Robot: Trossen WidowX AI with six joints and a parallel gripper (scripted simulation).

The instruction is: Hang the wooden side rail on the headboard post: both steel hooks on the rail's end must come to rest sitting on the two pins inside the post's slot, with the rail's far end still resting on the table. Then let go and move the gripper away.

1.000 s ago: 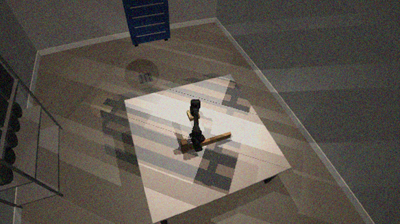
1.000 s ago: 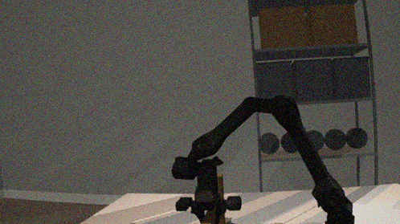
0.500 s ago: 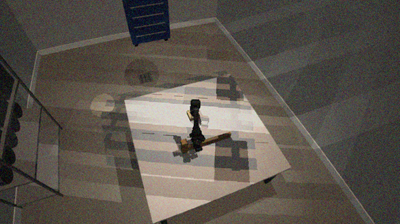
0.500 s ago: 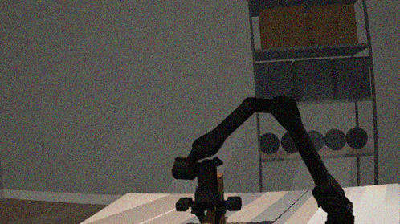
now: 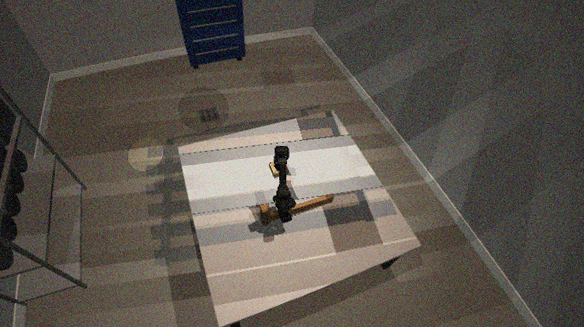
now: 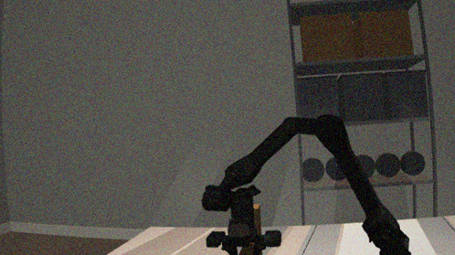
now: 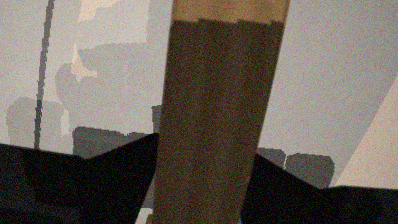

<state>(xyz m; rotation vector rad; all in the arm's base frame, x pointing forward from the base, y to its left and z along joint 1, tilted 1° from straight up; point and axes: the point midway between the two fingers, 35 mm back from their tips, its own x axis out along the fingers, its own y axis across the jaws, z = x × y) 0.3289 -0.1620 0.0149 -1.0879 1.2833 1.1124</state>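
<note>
My gripper tip is 100 mm to the left of the headboard post, 50 mm below it and 20 mm past it.
</note>
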